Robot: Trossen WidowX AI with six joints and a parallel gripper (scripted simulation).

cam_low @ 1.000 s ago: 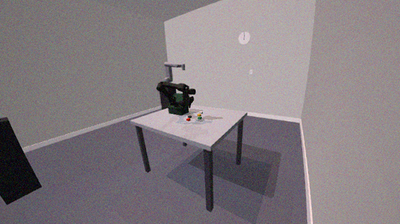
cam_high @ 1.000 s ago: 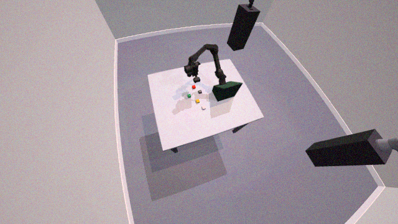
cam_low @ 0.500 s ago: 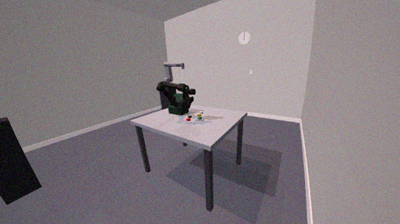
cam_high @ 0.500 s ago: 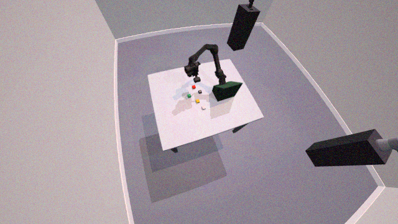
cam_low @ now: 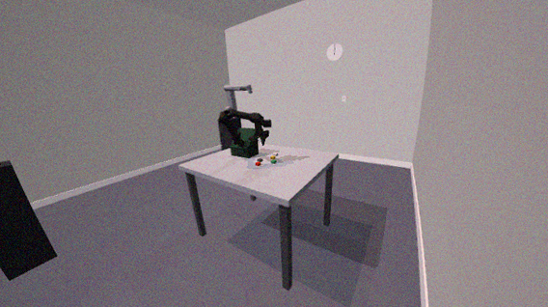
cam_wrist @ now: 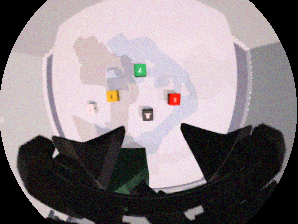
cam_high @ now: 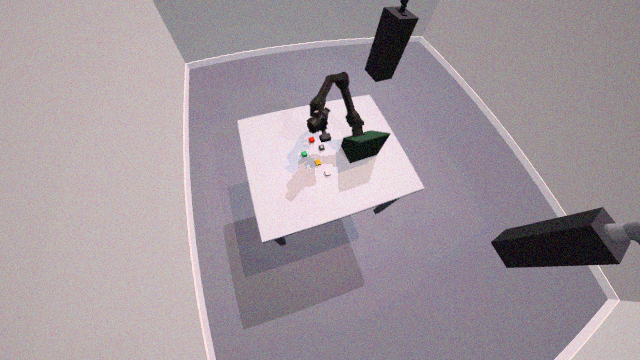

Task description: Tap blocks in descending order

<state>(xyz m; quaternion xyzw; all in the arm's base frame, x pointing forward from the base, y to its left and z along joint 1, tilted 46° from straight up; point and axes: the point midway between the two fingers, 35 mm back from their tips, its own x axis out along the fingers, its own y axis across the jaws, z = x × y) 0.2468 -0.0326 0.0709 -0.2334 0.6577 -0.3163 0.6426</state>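
Now: gripper tip 2 cm past the dark block, 1 cm to the right of it and 12 cm above it. The rest, counted from my gripper tip: red block (2 cm ahead, 7 cm to the right, 12 cm below); yellow block (5 cm ahead, 11 cm to the left, 12 cm below); green block (11 cm ahead, 1 cm to the left, 12 cm below).
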